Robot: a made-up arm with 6 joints.
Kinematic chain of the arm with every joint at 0, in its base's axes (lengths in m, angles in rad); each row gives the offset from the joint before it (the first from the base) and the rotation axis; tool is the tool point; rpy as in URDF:
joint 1: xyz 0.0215 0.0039 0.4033 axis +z
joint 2: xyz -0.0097 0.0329 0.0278 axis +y
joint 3: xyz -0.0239 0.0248 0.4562 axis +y
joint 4: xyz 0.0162 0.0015 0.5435 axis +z
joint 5: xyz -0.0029 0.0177 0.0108 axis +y
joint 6: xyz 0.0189 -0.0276 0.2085 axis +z
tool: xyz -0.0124 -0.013 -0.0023 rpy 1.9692 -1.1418 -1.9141
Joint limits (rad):
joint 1: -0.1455..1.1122
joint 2: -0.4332..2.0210
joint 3: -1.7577..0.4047
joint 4: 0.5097..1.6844
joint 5: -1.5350..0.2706
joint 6: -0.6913..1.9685
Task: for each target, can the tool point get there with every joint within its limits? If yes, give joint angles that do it. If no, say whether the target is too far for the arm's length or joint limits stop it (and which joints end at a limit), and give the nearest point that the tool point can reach.
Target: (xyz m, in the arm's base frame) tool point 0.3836 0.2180 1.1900
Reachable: yes | joints 0.7203 1.4813 -1.4359 0.9457 -0.8514 -0.3442
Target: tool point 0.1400 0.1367 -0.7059
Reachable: no: joint limits stop it (at a limit: joint 2, joint 3, joint 4, joint 5) | nearest point 0.5731 0.6221 -0.3728 | short by 0.731 m
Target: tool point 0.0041 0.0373 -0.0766
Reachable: no: joint limits stop it (at a limit: joint 1, joint 2, joint 3, joint 4, joint 5, joint 6) | nearest point -0.5677 0.0364 0.3776 | short by 0.730 m
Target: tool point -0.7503 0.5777 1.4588
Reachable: no: too far | nearest point -0.6982 0.2580 1.3610 | short by 0.338 m
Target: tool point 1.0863 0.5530 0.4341
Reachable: yes | joints 0.4730 1.6645 -0.0911 0.5996 -0.3356 0.0269
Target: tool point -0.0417 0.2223 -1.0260
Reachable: no: too far | nearest point 0.3096 0.7807 -0.3726 | short by 0.929 m
